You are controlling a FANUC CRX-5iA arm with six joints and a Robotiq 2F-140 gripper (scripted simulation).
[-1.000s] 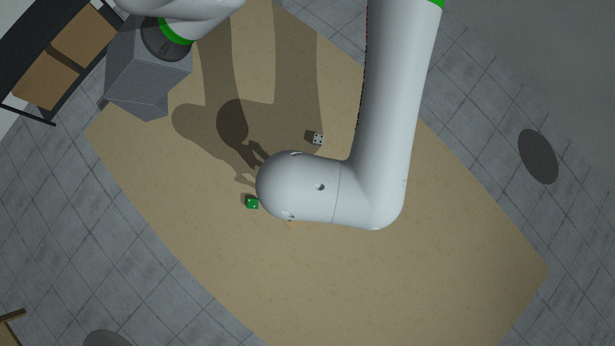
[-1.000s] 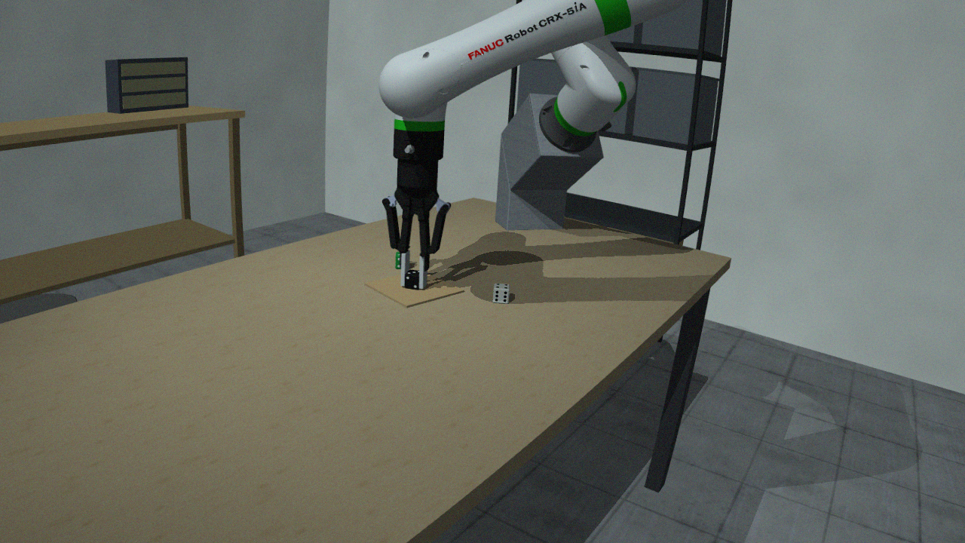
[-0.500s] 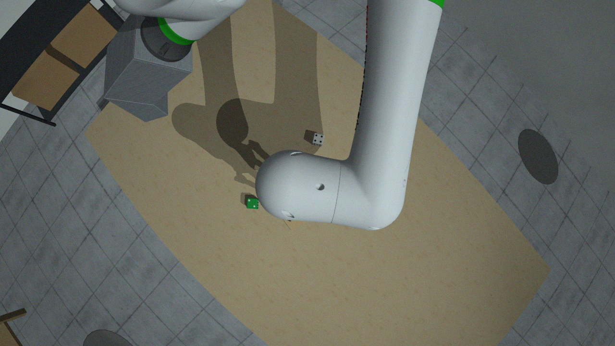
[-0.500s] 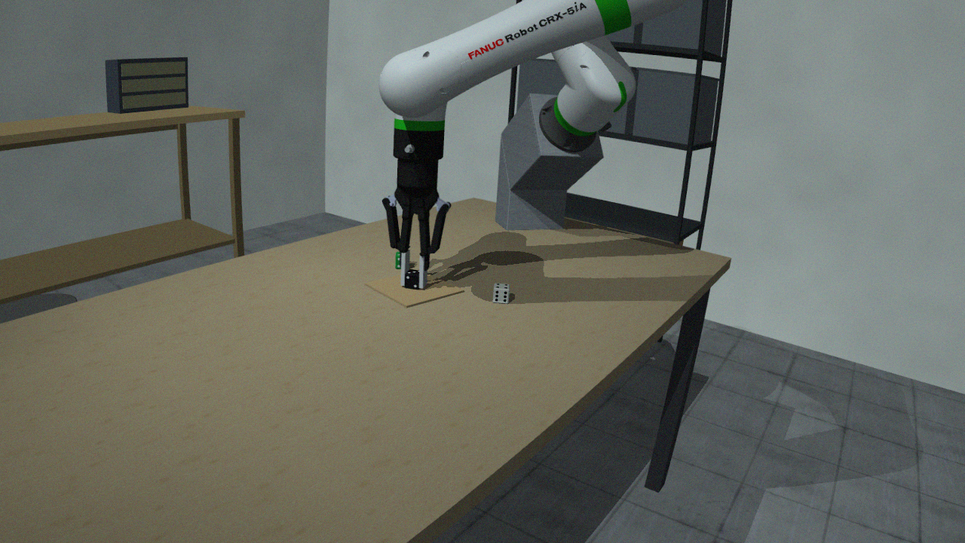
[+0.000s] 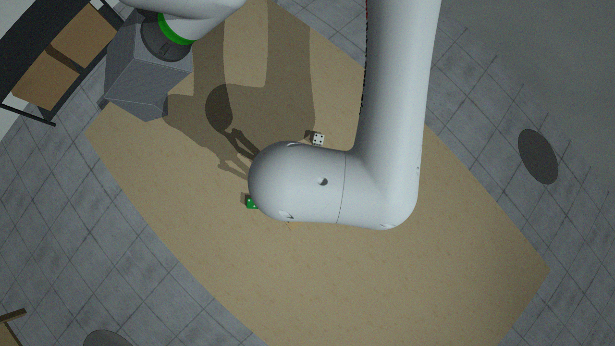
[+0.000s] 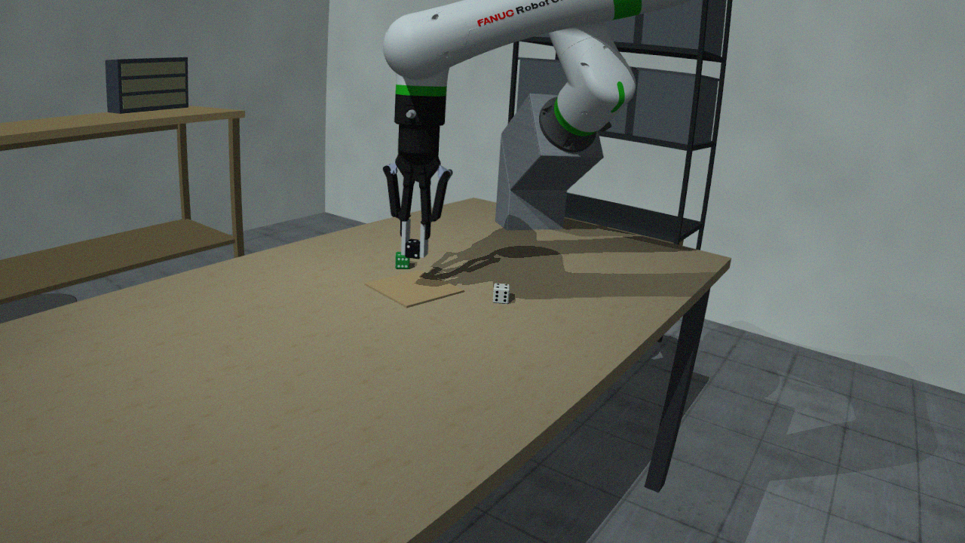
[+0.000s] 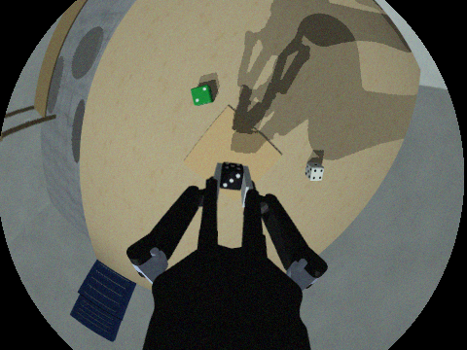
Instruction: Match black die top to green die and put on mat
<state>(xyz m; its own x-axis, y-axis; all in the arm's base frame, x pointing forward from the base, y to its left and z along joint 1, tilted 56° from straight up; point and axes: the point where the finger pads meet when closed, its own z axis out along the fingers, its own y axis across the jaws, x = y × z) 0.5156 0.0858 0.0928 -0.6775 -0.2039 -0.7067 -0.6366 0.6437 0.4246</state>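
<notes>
The tan mat lies 100 mm below my hand. Round my hand: white die (120 mm behind, 130 mm to the left, 90 mm below); black die (20 mm below); green die (40 mm behind, 120 mm to the right, 90 mm below).
</notes>
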